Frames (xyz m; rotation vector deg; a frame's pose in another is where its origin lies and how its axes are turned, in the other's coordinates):
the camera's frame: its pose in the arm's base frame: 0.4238 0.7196 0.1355 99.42 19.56 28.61
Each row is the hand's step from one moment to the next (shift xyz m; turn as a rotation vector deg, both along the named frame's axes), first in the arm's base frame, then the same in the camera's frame.
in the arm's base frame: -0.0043 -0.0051 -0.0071 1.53 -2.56 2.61
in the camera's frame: -0.0072 -0.0056 0.0034 0.46 3.05 2.49
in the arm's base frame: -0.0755 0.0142 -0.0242 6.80 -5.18 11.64
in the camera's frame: -0.0618 -0.0237 -0.0459 5.05 12.21 5.83
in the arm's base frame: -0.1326 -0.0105 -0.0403 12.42 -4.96 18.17
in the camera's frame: -0.1254 -0.0316 -0.0510 10.96 18.30 7.36
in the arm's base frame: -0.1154 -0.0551 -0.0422 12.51 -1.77 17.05
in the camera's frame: -0.1324 -0.0243 -0.0042 12.41 16.50 4.89
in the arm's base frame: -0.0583 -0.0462 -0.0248 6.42 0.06 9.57
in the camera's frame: -0.0763 -0.0116 0.0140 6.96 9.05 1.55
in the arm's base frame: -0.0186 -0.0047 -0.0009 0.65 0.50 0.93
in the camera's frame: -0.0185 0.0009 -0.0052 0.94 0.77 -0.25
